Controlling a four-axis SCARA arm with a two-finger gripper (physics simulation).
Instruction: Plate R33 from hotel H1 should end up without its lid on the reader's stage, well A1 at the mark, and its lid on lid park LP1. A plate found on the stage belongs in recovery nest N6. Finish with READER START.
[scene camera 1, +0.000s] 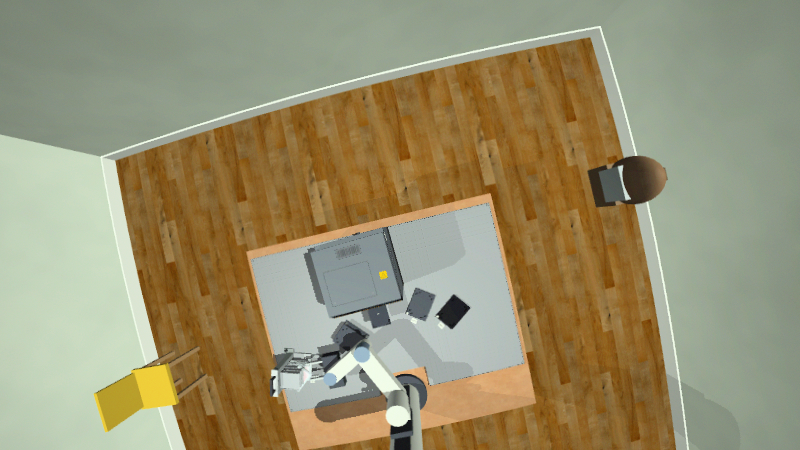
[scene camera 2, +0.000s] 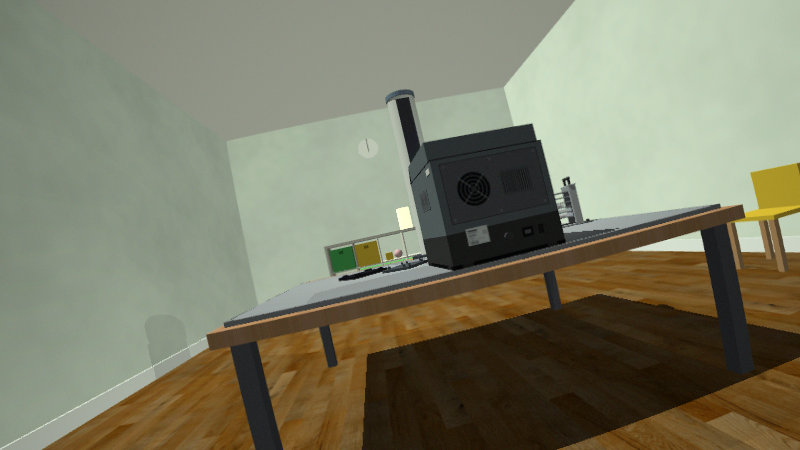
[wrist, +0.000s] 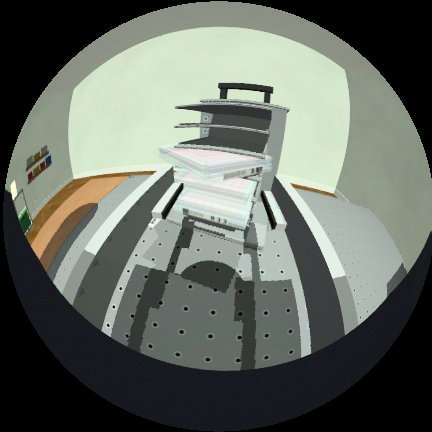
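Where they show: gripper, fingertip midpoint: (scene camera 1: 308, 371) (wrist: 222, 178); arm's base at its link origin: (scene camera 1: 406, 393).
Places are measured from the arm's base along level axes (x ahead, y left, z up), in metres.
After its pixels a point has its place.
Hotel H1 (scene camera 1: 290, 381) @(y 0.564, x 0.311, z 0.170 m) (scene camera 2: 571, 202) @(y 0.603, x 0.382, z 0.116 m) (wrist: 280, 145) @(y 0.600, x 0.393, z 0.129 m) stands at the table's left edge, with a black handle on top; its upper shelves hold no plates. Several clear, pinkish plates sit in its lower levels; the upper plate (wrist: 212, 162) @(y 0.480, x 0.302, z 0.119 m) is turned relative to the lower plate (wrist: 215, 205) @(y 0.496, x 0.305, z 0.072 m). Their labels are too blurred to read, so I cannot tell which is R33. My gripper (wrist: 222, 178) @(y 0.489, x 0.310, z 0.103 m) is open and faces the hotel, its fingers apart on either side of the lower plates in the wrist view, holding nothing. The reader (scene camera 1: 352, 279) @(y 0.046, x 0.811, z 0.361 m) (scene camera 2: 492, 187) @(y 0.027, x 0.994, z 0.203 m) stands at the back. A dark stage-like block (scene camera 1: 379, 315) @(y 0.015, x 0.553, z 0.138 m) shows at its front.
A grey pad (scene camera 1: 420, 305) @(y -0.205, x 0.516, z 0.023 m) and a black pad (scene camera 1: 453, 311) @(y -0.381, x 0.439, z 0.024 m) lie right of the reader's front; I cannot tell which is LP1. A dark fixture (scene camera 1: 350, 334) @(y 0.214, x 0.458, z 0.073 m) lies between reader and arm. The arm's column (scene camera 2: 407, 131) @(y -0.013, x 0.077, z 0.666 m) rises behind the reader. A yellow chair (scene camera 1: 155, 386) (scene camera 2: 774, 190) stands beside the table.
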